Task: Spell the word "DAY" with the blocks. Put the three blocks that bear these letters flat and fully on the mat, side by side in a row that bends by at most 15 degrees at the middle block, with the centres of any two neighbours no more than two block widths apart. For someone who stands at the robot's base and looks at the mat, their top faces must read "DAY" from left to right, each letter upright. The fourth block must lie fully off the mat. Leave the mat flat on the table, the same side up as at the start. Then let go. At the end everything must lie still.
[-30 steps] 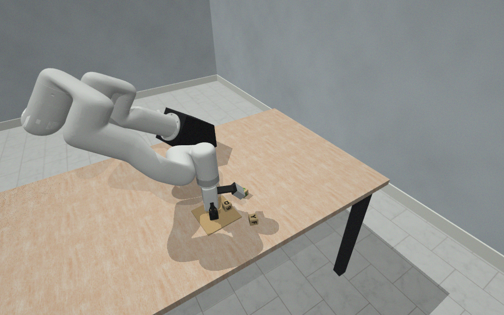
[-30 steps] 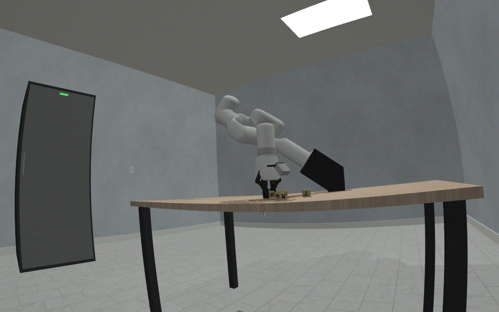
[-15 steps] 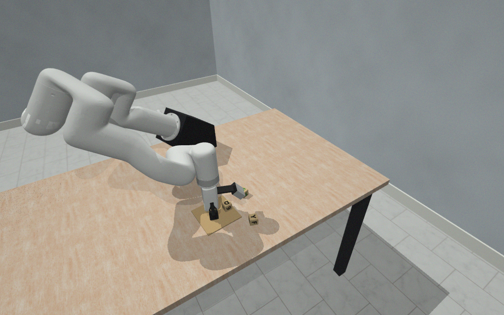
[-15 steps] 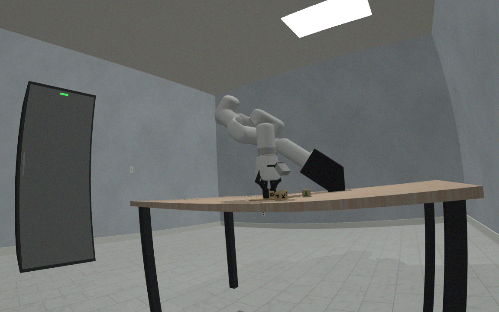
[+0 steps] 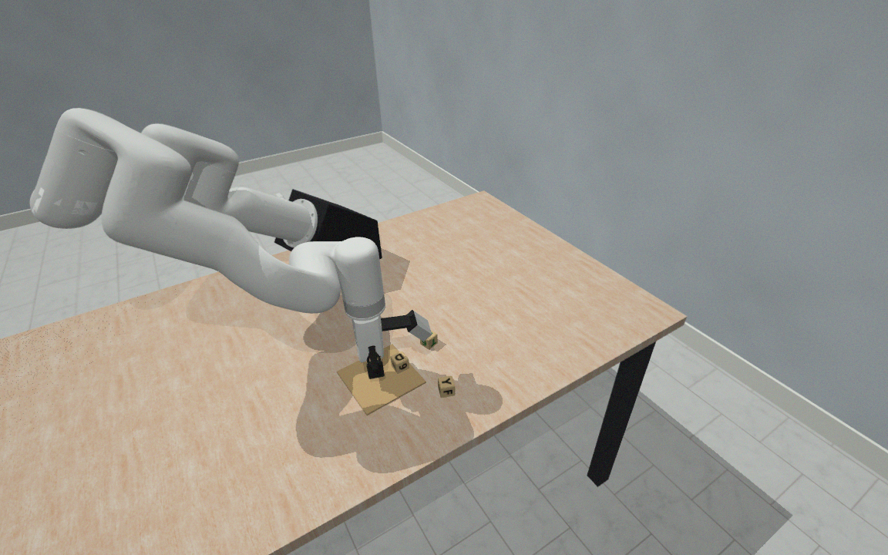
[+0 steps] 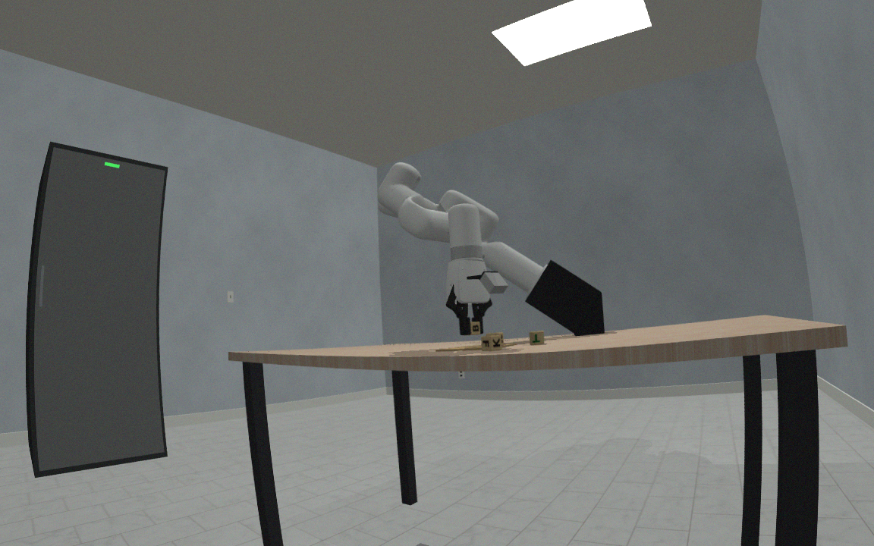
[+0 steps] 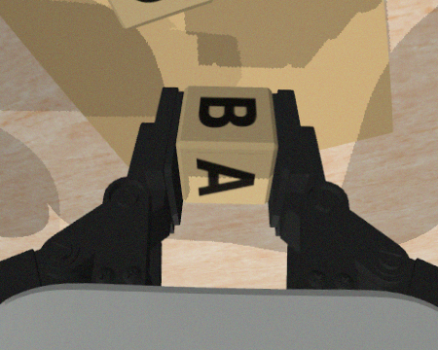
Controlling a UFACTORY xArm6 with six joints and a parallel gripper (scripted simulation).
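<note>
Right now the mat is 5 cm below my hand and 1 cm to the left of it. The rest, counted from my hand: D block 6 cm to the left, 4 cm below.
</note>
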